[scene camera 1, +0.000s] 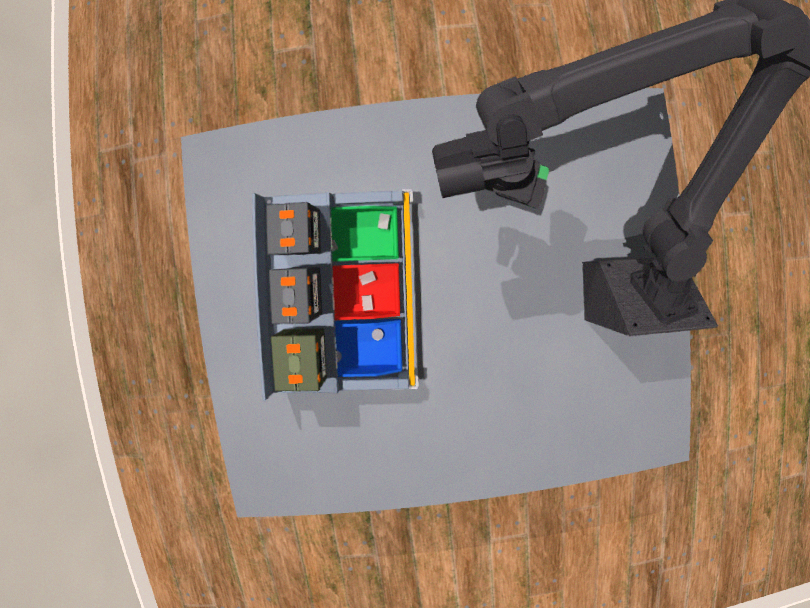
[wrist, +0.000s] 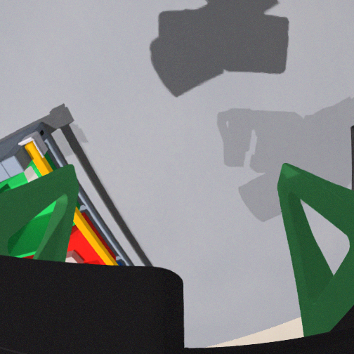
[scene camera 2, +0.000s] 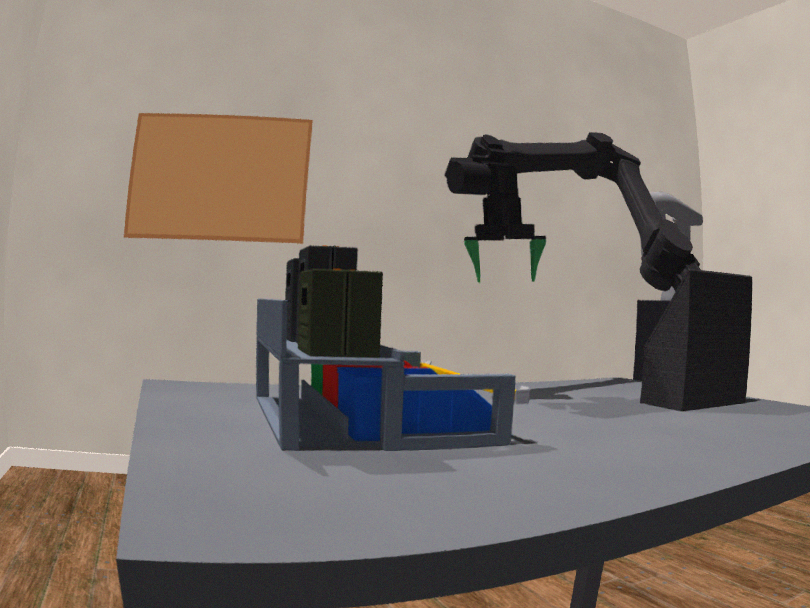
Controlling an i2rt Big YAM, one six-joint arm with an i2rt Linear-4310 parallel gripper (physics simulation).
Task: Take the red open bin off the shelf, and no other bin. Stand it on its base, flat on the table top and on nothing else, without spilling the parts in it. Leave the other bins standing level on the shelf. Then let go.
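Places are measured from the arm's base along level axes (x ahead, y left, z up), in millimetres.
Where they show: gripper, between the fingertips: (scene camera 2: pixel 506 281); arm's base, origin of its link: (scene camera 1: pixel 662 297) (scene camera 2: pixel 704 305).
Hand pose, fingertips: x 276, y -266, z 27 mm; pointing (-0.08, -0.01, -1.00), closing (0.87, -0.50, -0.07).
Things, the pixels of their top centre, and the offset from my fingertips. Level surfaces: height alone.
- red open bin, centre of its top: (scene camera 1: pixel 353 292) dz -126, dx +288, dy +135 mm
- green bin, centre of its top: (scene camera 1: pixel 352 233) dz -126, dx +266, dy +26 mm
- blue bin, centre of its top: (scene camera 2: pixel 415 372) (scene camera 1: pixel 356 350) dz -126, dx +309, dy +245 mm
- table, height of its surface: dz -207 mm
- olive case, centre of its top: (scene camera 2: pixel 339 270) (scene camera 1: pixel 294 364) dz -8, dx +405, dy +228 mm
The red open bin (scene camera 1: pixel 350 291) (wrist: pixel 90 242) sits in the middle of the shelf's front row and holds two pale parts. The green bin (scene camera 1: pixel 353 235) (wrist: pixel 42 227) stands on one side of it and the blue bin (scene camera 1: pixel 359 353) (scene camera 2: pixel 444 409) on the other. All three are in the grey shelf (scene camera 1: pixel 260 294) (scene camera 2: pixel 392 412), behind its yellow front bar (scene camera 1: pixel 409 287) (wrist: pixel 90 230). My gripper (scene camera 2: pixel 505 281) (wrist: pixel 177 175) is open and empty, pointing down, high above the table (scene camera 1: pixel 457 445) (scene camera 2: pixel 261 523), off the shelf's front. In scene camera 1 the arm hides most of its fingers.
Two dark grey cases (scene camera 1: pixel 286 227) (scene camera 1: pixel 288 295) and an olive case (scene camera 1: pixel 295 361) (scene camera 2: pixel 340 314) stand on the shelf's raised rear level, behind the bins. The arm's dark base block (scene camera 1: pixel 608 301) (scene camera 2: pixel 713 340) stands on the table across from the shelf's front.
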